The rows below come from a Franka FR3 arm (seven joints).
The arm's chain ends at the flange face. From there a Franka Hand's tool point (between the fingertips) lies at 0.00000 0.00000 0.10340 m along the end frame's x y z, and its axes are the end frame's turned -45 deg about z.
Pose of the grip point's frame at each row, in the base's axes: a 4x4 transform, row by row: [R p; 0 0 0 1], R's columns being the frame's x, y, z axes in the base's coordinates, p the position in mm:
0.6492 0.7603 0.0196 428.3; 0.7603 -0.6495 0.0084 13.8; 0.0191 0.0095 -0.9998 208.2; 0 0 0 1
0.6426 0.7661 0.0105 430.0; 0.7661 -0.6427 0.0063 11.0; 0.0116 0.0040 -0.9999 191.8; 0 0 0 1
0.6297 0.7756 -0.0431 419.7; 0.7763 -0.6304 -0.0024 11.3; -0.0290 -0.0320 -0.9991 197.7; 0 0 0 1
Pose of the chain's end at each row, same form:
0.9967 0.0786 0.0196 426.3; 0.0783 -0.9969 0.0084 12.9; 0.0202 -0.0068 -0.9998 311.6; 0 0 0 1
0.9961 0.0873 0.0105 428.9; 0.0873 -0.9962 0.0063 10.3; 0.0110 -0.0054 -0.9999 295.2; 0 0 0 1
0.9937 0.1032 -0.0431 424.2; 0.1032 -0.9947 -0.0024 11.5; -0.0431 -0.0021 -0.9991 301.0; 0 0 0 1

